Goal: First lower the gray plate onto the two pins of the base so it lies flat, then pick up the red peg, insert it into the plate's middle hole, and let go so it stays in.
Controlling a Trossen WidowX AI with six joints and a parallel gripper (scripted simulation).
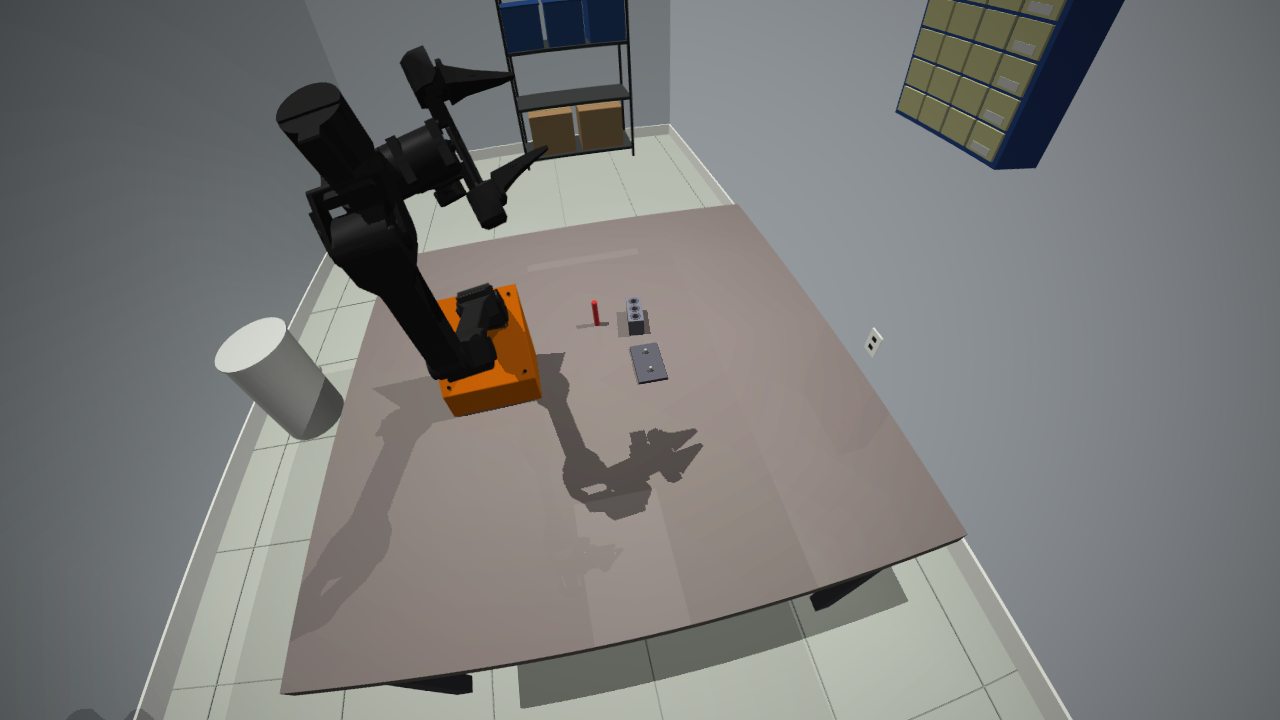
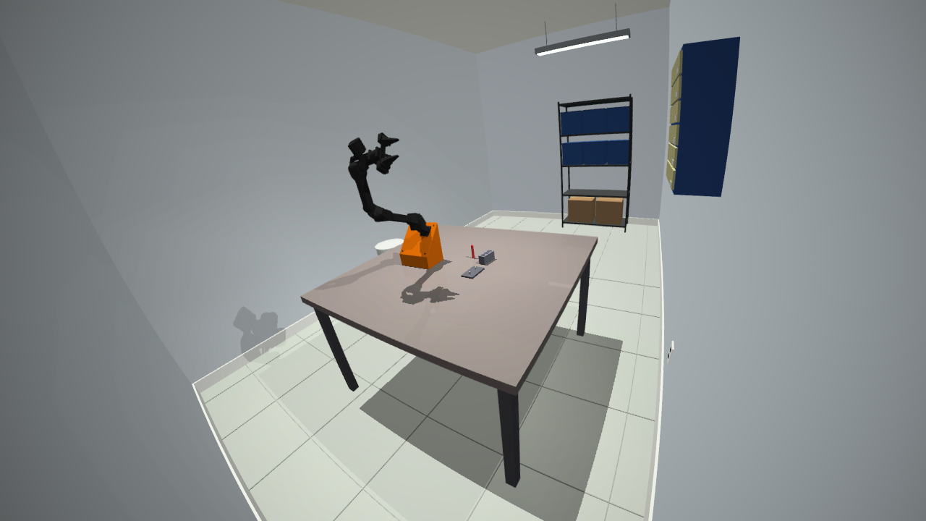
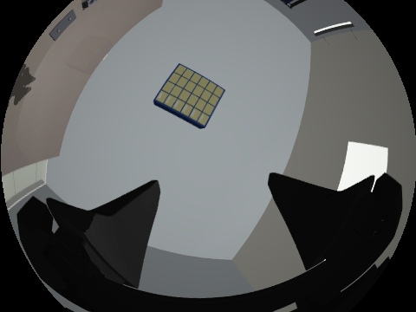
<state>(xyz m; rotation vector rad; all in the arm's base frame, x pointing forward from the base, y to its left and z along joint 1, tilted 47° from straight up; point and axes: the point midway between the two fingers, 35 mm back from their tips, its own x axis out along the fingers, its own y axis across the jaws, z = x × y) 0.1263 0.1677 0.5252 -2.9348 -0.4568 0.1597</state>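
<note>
Now: the gray plate 63 cm below my gripper tip, 35 cm to the left of it and 17 cm ahead of it. Round my gripper tip: red peg 63 cm below, 37 cm to the left, 7 cm ahead.
</note>
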